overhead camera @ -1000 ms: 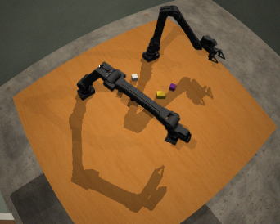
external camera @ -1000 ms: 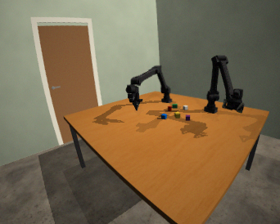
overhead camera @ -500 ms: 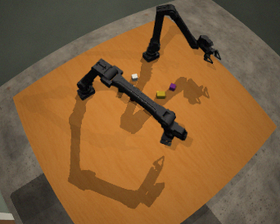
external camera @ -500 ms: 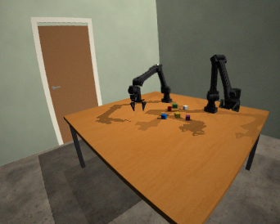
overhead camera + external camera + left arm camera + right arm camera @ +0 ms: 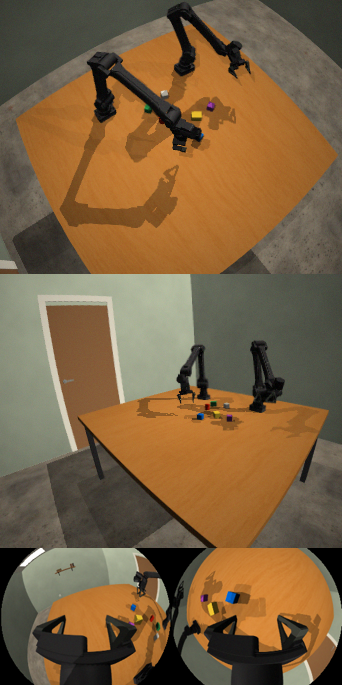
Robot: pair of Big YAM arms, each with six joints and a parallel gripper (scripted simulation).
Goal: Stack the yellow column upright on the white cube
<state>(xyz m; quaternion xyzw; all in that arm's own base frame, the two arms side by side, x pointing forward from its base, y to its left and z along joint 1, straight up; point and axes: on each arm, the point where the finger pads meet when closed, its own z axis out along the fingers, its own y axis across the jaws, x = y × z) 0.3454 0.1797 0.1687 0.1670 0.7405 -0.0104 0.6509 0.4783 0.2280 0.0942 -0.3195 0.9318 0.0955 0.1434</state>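
Right now the yellow column is 350 mm to the right of my left hand, 180 mm below it and 10 mm behind it. Also, from my left hand: blue cube 420 mm to the right, 180 mm below, 100 mm ahead; white cube 410 mm to the right, 240 mm behind, 180 mm below; purple cube 230 mm to the right, 180 mm below, 10 mm behind.
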